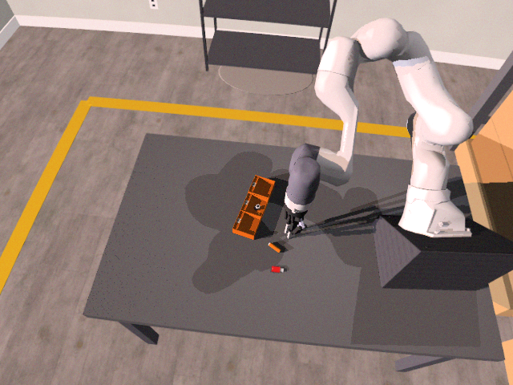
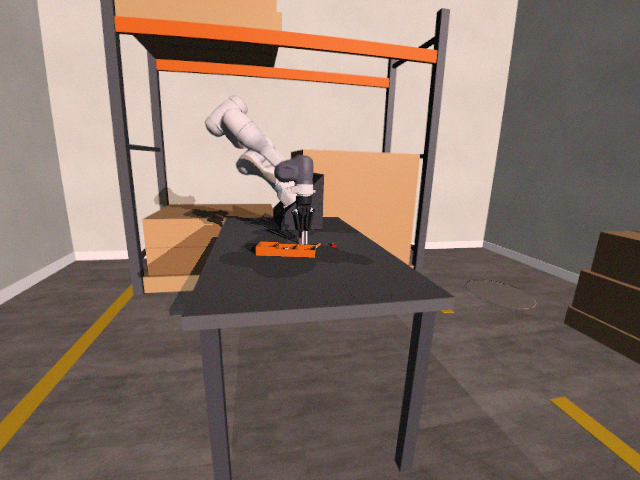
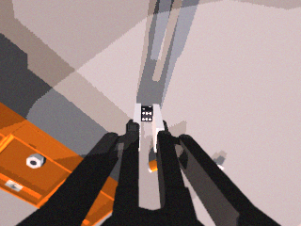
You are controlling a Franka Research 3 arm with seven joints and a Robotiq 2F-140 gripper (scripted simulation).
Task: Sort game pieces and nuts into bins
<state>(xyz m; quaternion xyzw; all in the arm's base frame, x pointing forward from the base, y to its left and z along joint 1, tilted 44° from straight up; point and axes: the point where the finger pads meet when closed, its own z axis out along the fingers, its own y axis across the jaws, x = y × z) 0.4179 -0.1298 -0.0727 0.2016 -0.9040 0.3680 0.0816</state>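
The orange cylinder is 60 mm ahead of my hand, 60 mm to the left of it and 30 mm below it. Also, from my hand: grey nut (120 mm ahead, 100 mm to the right, 20 mm below); then red piece (40 mm ahead, 140 mm to the left, 30 mm below); then black die (30 mm below).
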